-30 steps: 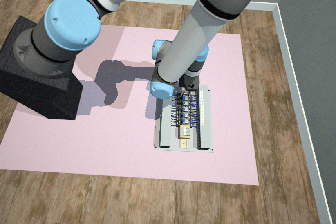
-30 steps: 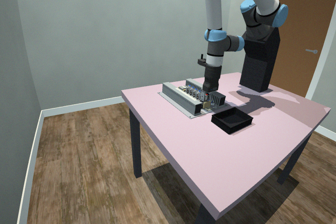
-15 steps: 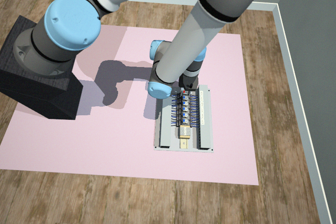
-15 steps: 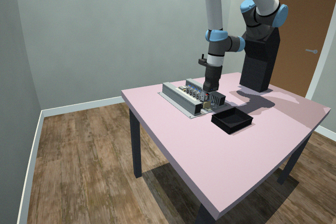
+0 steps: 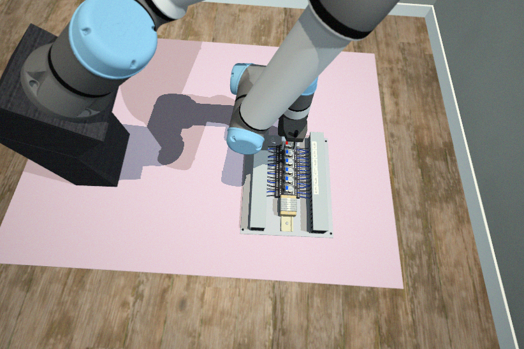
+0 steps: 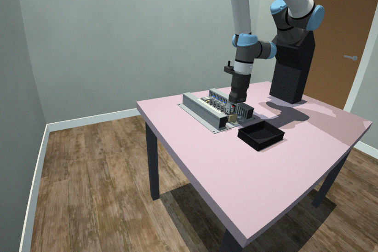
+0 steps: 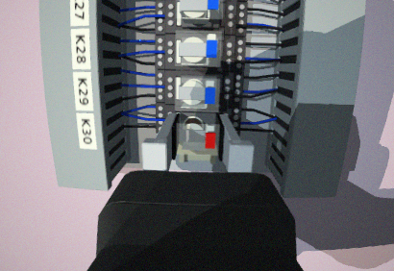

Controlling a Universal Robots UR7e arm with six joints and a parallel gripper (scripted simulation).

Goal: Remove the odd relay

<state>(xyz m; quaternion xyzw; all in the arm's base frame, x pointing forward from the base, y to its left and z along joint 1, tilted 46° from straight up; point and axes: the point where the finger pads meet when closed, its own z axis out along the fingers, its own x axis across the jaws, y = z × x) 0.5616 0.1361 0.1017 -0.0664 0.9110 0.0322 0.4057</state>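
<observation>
Right now my hand is 1 cm above the red-button relay. From my hand the other things lie so: black parts tray (5 cm behind, 17 cm to the left, 4 cm below); then grey relay panel (2 cm ahead, 10 cm to the right, 3 cm below).
</observation>
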